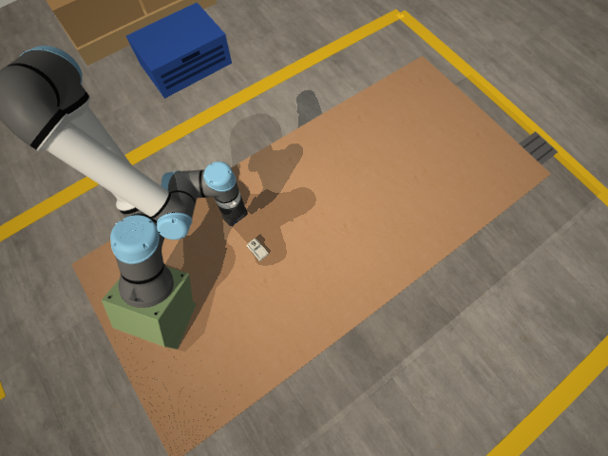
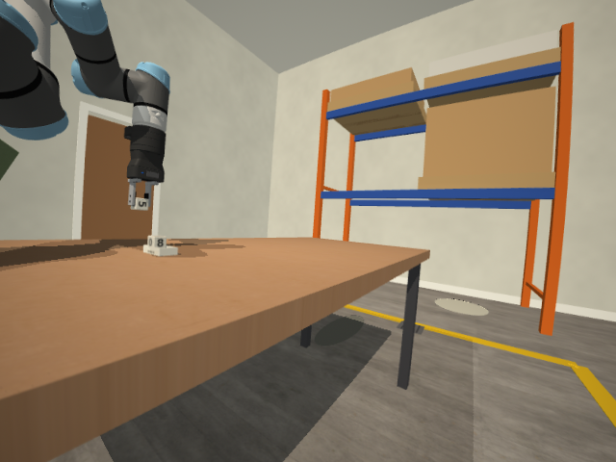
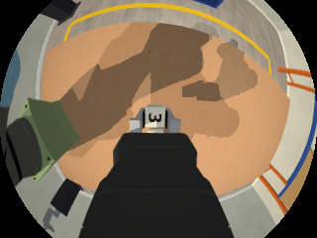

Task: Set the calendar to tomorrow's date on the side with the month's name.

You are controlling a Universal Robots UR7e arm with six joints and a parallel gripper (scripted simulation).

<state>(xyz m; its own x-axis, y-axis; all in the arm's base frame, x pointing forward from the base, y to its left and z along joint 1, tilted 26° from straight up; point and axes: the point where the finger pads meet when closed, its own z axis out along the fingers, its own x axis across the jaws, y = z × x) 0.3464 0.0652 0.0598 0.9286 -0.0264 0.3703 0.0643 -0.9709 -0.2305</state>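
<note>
Right now my hand is 1 cm short of the white calendar tray, 11 cm to the left of it and 12 cm above it.
</note>
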